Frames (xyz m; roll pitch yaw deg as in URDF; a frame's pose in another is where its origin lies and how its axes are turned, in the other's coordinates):
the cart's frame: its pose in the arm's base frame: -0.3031 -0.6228 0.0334 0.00 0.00 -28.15
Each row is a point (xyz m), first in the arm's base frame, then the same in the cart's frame.
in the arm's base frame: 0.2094 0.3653 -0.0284
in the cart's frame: -0.0143 1.1130 -0.0618
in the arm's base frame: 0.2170 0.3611 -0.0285
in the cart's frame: -0.0056 1.1129 -0.0619
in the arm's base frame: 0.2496 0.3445 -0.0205
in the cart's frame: 0.0310 1.1136 -0.0539
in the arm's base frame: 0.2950 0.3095 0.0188
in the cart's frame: 0.0875 1.1042 -0.0146
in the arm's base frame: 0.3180 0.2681 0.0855
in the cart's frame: 0.1273 1.0785 0.0521
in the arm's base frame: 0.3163 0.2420 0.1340
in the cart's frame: 0.1381 1.0547 0.1006
